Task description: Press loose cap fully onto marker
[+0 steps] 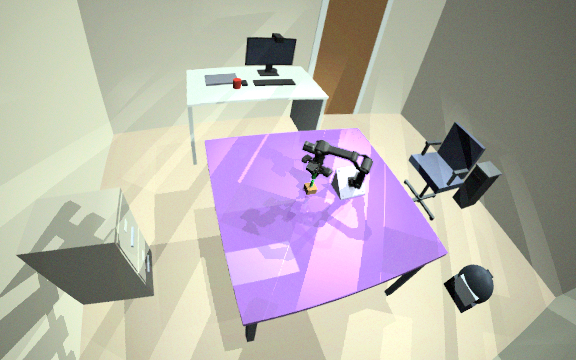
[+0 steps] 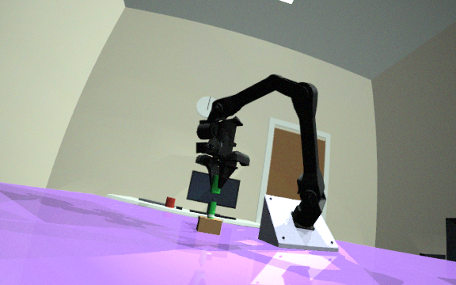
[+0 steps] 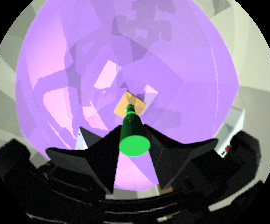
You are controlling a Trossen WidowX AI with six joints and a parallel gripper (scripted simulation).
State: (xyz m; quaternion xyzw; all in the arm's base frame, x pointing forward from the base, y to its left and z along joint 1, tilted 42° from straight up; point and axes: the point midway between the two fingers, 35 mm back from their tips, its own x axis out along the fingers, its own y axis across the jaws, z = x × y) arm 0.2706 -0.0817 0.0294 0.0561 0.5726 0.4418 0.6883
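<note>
The brown holder block is 11 cm below my gripper tip. The rest, counted from my gripper tip: green cap (1 cm above).
</note>
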